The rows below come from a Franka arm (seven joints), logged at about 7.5 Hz.
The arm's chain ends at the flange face. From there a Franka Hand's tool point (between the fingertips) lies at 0.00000 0.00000 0.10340 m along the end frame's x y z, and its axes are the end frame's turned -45 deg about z.
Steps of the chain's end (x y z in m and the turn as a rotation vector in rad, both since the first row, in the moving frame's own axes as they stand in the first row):
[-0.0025, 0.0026, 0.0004, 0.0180, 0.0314, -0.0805]
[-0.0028, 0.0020, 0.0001, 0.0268, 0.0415, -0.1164]
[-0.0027, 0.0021, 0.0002, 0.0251, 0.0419, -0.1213]
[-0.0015, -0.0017, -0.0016, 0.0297, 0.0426, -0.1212]
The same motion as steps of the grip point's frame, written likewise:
[0.0000, 0.0009, 0.0003, -0.0095, 0.0349, -0.0805]
[0.0016, 0.0002, 0.0000, -0.0104, 0.0483, -0.1164]
[0.0016, 0.0005, 0.0001, -0.0119, 0.0474, -0.1213]
[0.0055, -0.0016, -0.0017, -0.0091, 0.0511, -0.1212]

